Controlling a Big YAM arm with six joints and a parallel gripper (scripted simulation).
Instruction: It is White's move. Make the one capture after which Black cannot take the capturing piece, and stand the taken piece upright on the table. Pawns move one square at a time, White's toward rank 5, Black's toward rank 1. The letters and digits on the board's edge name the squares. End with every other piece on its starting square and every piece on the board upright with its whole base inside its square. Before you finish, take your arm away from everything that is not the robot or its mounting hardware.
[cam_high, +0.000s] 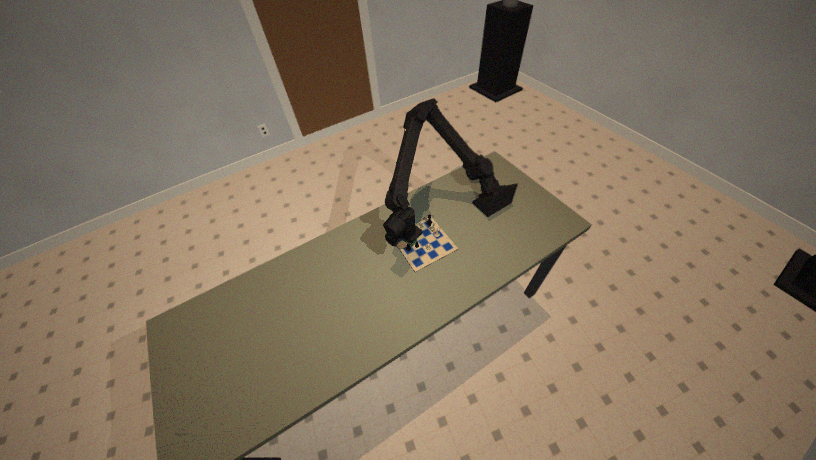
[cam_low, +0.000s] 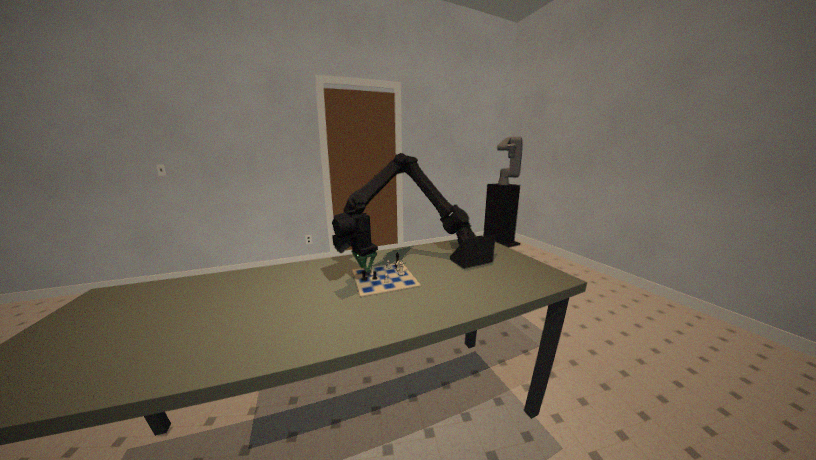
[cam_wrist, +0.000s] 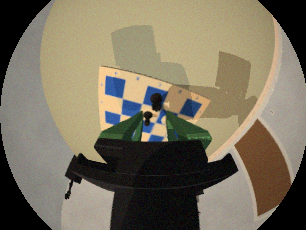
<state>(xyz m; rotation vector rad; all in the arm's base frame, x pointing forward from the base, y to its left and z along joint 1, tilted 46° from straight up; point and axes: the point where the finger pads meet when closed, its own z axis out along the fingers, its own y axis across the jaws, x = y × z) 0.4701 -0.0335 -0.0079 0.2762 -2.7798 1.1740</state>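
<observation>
Right now my hand is 40 mm past the white chess piece, 40 mm to the left of it and 20 mm above it. From my hand the other things lie so: blue-and-cream chessboard: 70 mm behind, 10 mm to the left, 50 mm below.
</observation>
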